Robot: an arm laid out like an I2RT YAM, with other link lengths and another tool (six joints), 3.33 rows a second.
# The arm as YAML. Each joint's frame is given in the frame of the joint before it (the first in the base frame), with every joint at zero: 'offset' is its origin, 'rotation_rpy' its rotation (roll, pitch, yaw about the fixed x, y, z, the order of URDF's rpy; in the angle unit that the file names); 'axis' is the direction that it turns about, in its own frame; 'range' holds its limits. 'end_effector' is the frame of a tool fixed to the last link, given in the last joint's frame.
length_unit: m
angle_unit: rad
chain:
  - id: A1
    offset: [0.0, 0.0, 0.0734]
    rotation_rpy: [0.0, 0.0, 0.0]
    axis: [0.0, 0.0, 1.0]
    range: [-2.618, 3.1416]
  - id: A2
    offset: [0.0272, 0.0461, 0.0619]
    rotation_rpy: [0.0, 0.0, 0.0]
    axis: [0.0, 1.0, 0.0]
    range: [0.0, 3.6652]
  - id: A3
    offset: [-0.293, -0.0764, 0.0]
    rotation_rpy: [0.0, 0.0, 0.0]
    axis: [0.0, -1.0, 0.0]
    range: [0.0, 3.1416]
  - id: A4
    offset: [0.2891, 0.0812, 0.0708]
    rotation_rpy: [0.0, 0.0, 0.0]
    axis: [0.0, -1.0, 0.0]
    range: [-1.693, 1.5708]
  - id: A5
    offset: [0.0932, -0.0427, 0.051]
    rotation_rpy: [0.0, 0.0, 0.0]
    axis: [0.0, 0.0, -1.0]
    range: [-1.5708, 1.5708]
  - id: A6
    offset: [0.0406, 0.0, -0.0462]
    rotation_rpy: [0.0, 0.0, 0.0]
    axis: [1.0, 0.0, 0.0]
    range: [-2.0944, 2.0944]
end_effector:
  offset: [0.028, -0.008, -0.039]
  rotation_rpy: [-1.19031, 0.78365, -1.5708]
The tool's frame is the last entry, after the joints.
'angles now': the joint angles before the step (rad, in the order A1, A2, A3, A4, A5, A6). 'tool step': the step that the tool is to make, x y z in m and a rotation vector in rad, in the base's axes. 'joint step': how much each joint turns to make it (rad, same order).
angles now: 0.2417 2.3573 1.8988 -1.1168 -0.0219 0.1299
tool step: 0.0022 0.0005 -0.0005 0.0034 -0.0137 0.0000
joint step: -0.0001 -0.0001 -0.0002 0.0142 0.0000 -0.0001
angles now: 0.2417 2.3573 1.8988 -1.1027 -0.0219 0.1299
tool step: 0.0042 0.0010 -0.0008 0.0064 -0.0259 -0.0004
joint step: -0.0001 -0.0001 -0.0001 0.0267 0.0000 0.0003
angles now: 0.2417 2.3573 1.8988 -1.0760 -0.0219 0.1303
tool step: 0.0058 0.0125 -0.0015 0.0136 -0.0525 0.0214
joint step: 0.0213 0.0002 -0.0003 0.0547 -0.0001 -0.0001
